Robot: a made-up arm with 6 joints.
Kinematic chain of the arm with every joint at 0, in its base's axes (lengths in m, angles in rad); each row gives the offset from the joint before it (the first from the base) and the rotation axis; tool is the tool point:
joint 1: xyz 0 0 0.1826 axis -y
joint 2: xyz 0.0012 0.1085 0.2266 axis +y
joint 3: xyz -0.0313 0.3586 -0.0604 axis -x
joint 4: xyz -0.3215 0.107 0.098 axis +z
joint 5: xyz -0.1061 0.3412 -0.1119 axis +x
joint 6: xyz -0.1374 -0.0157 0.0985 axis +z
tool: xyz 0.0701 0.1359 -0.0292
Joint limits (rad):
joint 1: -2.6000..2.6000
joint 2: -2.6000..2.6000
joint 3: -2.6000..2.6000
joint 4: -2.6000..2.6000
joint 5: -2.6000..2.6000
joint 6: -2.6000..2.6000
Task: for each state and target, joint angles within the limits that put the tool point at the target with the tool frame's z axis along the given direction. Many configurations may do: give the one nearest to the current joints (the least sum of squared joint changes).
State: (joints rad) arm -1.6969 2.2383 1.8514 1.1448 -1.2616 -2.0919
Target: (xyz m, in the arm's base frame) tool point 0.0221 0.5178 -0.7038 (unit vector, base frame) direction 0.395 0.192 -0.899
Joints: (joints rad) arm -2.5473 2.6000 2.5557 1.2064 -0.7672 -2.2572
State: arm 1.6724 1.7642 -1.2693 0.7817 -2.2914 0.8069
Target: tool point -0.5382 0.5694 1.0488 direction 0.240 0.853 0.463
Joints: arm 1.2343 2.2768 -1.5793 0.5719 -2.6000 1.5350
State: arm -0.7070 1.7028 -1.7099 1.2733 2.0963 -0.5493
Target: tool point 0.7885 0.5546 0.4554 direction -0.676 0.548 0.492
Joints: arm -0.9310 1.9146 -1.0633 1.0081 2.5044 -0.4676
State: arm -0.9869 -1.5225 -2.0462 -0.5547 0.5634 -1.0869
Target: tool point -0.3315 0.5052 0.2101 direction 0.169 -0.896 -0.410
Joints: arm -0.6369 -1.5632 -1.5211 -0.4887 0.5029 -2.0542
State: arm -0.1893 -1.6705 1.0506 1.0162 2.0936 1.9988
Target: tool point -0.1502 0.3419 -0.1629 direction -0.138 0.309 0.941
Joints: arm 0.2736 -1.6227 1.1816 1.8563 1.3476 1.9003
